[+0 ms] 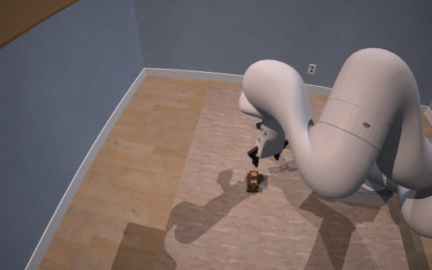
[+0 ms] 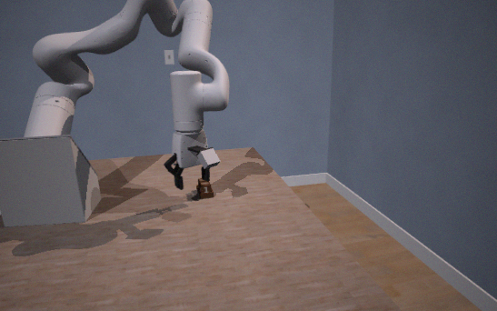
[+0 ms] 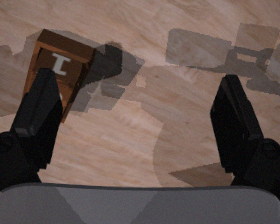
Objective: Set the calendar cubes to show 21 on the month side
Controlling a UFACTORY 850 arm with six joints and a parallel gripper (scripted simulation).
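Now: hand 4 cm short of the brown wooden date cube, 5 cm to the right of it and 5 cm above it. Also, from my hand: brown tray (4 cm ahead, 7 cm to the left, 6 cm below).
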